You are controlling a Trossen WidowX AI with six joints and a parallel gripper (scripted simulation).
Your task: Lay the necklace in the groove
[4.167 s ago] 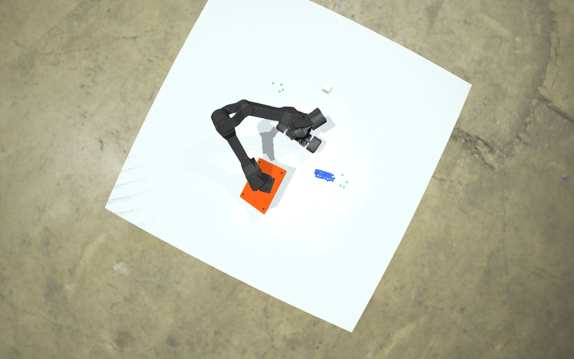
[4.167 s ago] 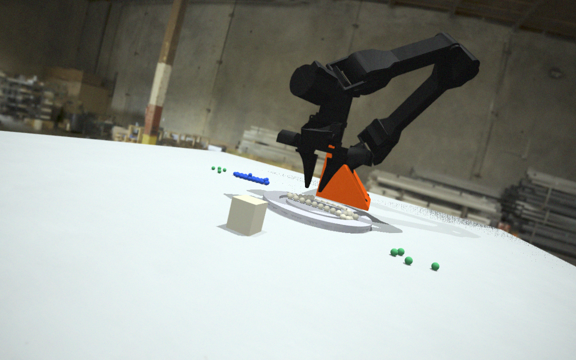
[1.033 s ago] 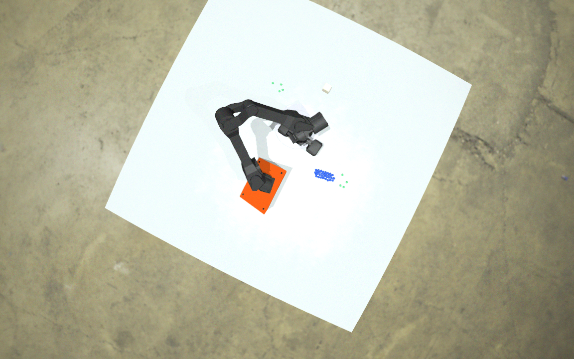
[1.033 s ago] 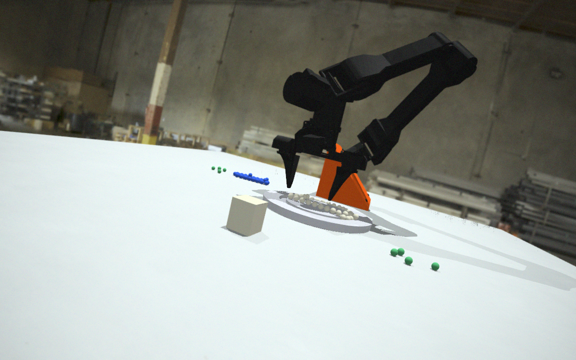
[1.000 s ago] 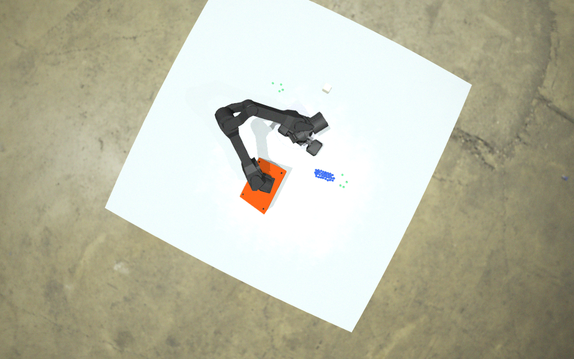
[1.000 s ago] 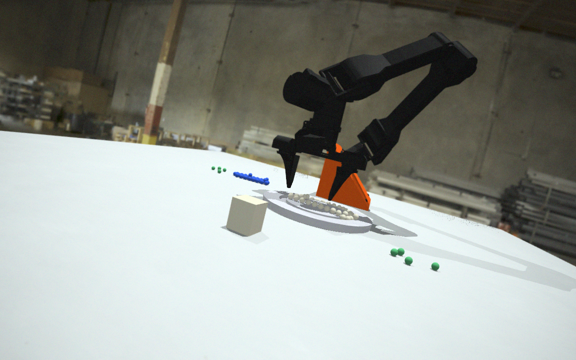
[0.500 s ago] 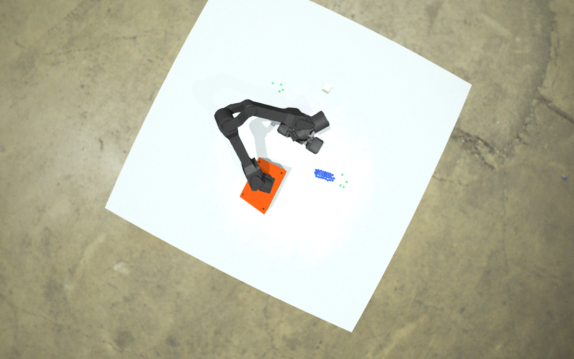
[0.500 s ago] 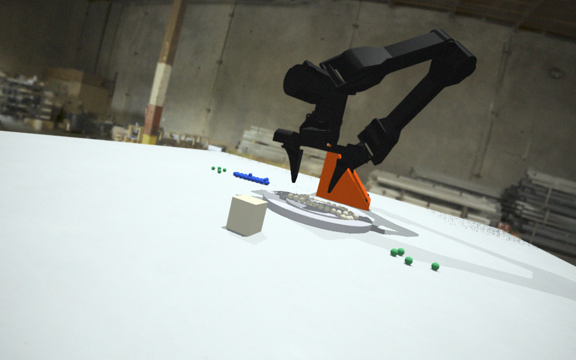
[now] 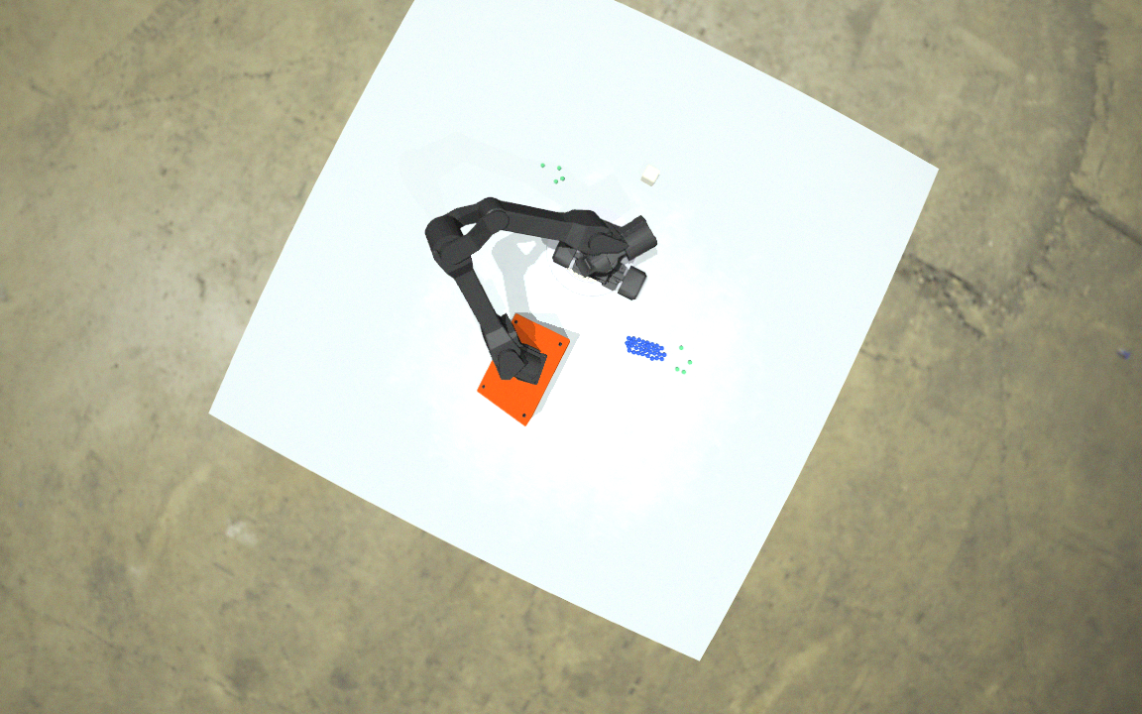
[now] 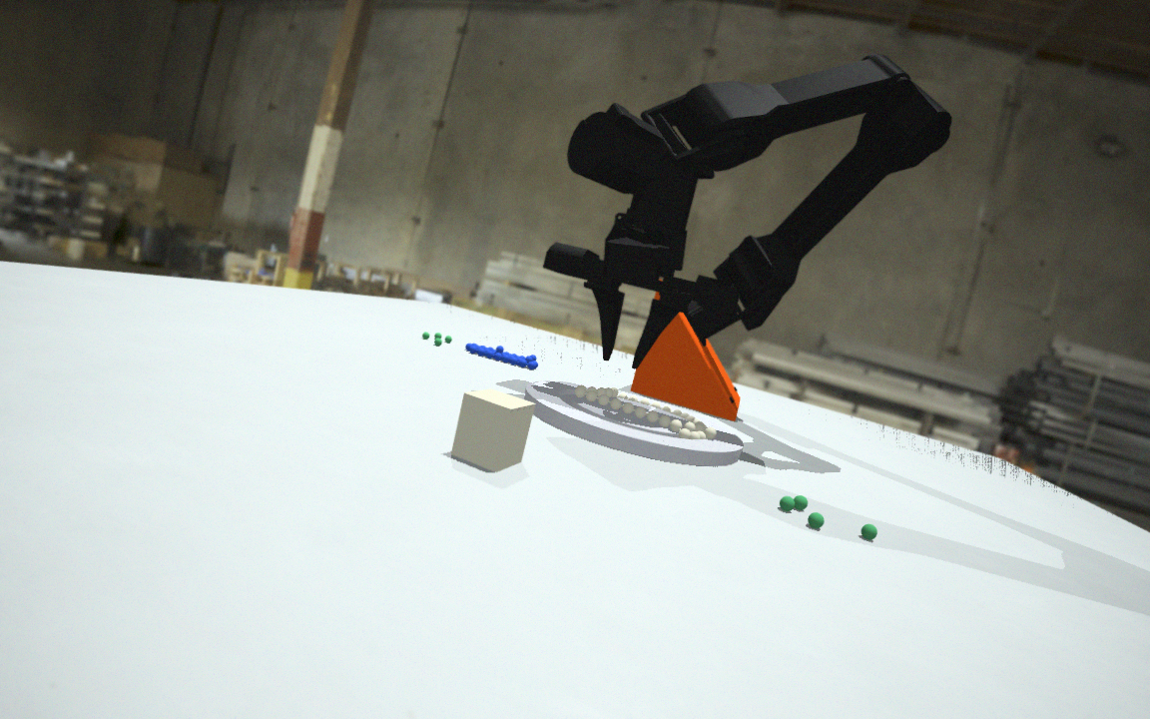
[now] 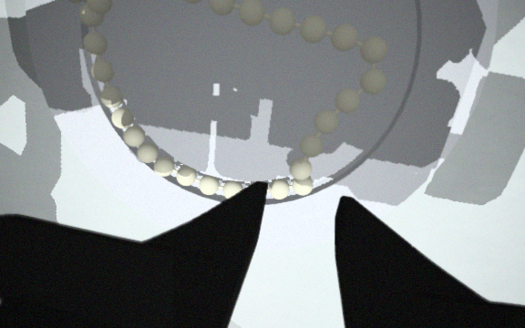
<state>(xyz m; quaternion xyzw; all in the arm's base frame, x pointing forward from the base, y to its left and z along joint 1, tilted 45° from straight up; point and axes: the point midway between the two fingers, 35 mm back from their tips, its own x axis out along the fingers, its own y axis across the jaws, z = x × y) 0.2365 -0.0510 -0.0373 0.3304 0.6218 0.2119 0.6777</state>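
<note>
The round bead board is 50 mm ahead of my gripper tip, 30 mm to the left of it and 40 mm below it. Round my gripper tip: cream cube (250 mm ahead, 40 mm to the right, 30 mm below).
</note>
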